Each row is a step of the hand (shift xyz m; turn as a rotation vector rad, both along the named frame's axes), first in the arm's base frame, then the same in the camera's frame.
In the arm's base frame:
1: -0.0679 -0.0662 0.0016 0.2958 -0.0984 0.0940
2: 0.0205 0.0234 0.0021 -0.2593 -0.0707 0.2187
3: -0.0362 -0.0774 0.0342 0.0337 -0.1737 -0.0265
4: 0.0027 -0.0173 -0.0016 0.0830 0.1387 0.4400
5: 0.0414 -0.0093 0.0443 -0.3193 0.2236 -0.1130
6: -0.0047 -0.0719 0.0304 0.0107 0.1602 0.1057
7: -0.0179 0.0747 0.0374 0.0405 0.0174 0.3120
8: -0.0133 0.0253 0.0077 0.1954 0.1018 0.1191
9: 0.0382 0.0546 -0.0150 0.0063 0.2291 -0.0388
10: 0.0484 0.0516 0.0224 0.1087 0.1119 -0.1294
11: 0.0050 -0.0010 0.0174 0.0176 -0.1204 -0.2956
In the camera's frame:
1: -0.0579 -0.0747 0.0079 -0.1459 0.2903 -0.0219
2: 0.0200 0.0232 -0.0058 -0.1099 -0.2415 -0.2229
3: -0.0807 -0.0413 -0.0156 -0.1605 0.0099 0.0785
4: -0.0162 0.0004 0.0067 -0.0038 0.1445 -0.4459
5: -0.0253 0.0444 -0.0339 0.2727 -0.3006 0.0017
6: -0.0770 -0.0100 -0.0093 0.1207 0.0406 -0.1440
7: 0.0617 -0.0049 -0.0589 -0.0782 0.0747 -0.2959
8: 0.0229 -0.0093 -0.0162 0.0458 0.2175 -0.1155
9: 0.0532 0.0426 0.0041 0.2291 0.0293 -0.0266
10: 0.0386 0.0563 -0.0293 0.1355 0.1070 0.1062
11: -0.0065 0.0066 -0.0156 -0.0295 -0.0278 0.3171

